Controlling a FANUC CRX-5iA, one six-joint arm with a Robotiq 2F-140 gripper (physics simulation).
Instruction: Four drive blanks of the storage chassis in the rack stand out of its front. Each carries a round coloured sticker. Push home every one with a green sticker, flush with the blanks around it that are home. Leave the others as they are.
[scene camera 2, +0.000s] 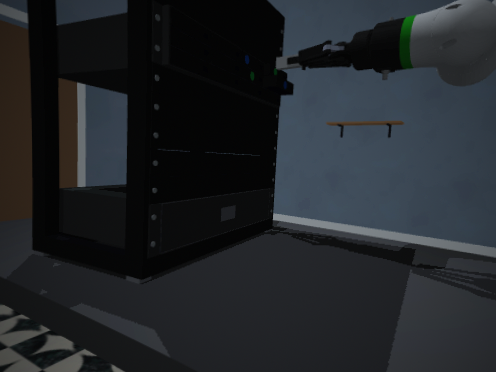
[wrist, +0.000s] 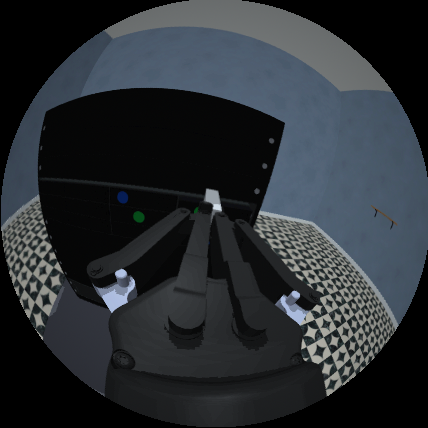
Labels:
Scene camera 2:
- gripper: 277, 63
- black rack: 201, 83
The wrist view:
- gripper: 209, 198
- black rack: 111, 164

